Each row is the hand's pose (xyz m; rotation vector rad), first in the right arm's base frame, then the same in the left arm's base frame.
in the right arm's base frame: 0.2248 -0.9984 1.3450 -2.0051 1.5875 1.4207
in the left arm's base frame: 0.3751 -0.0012 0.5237 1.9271 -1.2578 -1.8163
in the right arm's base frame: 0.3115 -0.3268 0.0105 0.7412 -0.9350 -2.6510
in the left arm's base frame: -0.3099 0.5180 -0.7014 0.2900 -0.6537 -2.3310
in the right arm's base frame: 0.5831 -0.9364 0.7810 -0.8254 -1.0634 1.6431
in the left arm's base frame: 0.4369 0.1194 -0.1336 -0.2891 -0.9223 2.0280
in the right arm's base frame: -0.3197 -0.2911 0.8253 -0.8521 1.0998 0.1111
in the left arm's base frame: -0.5397 0.4227 0.2995 -1.0801 1.3260 0.5976
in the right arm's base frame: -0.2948 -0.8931 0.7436 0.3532 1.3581 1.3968
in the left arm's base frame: -0.3395 -0.1406 0.1881 0.4083 1.8546 1.6561
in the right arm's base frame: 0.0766 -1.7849 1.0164 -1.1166 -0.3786 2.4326
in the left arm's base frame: 0.3959 -0.8211 0.2483 -0.5556 -0.4356 2.9091
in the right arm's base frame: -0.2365 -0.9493 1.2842 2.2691 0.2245 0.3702
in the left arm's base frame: -0.0583 -0.1174 0.6563 2.2514 0.8569 0.0675
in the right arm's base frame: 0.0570 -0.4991 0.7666 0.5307 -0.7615 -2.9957
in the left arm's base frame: -0.1695 0.3492 0.0847 0.0240 -0.5994 -2.6171
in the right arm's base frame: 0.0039 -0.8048 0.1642 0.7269 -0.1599 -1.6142
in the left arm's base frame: -0.3437 -0.0171 -0.4580 0.3545 0.2382 -1.3753
